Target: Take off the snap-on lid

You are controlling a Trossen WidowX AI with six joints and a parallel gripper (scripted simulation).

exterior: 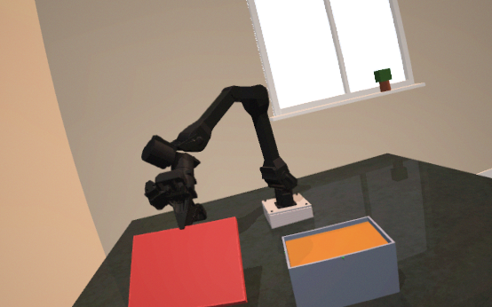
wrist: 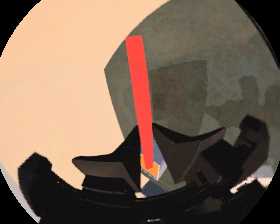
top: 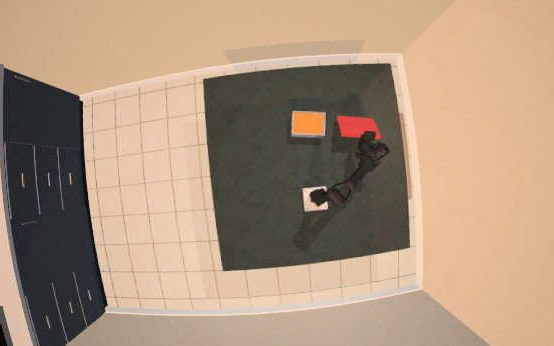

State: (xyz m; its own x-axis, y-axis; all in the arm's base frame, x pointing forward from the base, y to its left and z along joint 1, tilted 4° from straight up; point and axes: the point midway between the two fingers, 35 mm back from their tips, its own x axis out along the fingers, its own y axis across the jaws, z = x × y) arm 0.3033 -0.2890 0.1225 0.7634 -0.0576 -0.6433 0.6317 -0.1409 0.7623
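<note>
Right now the red lid is 6 cm ahead of my gripper tip, 5 cm below it and 1 cm to the right of it. Also, from my gripper tip: grey storage box 29 cm to the left, 11 cm below, 11 cm ahead.
</note>
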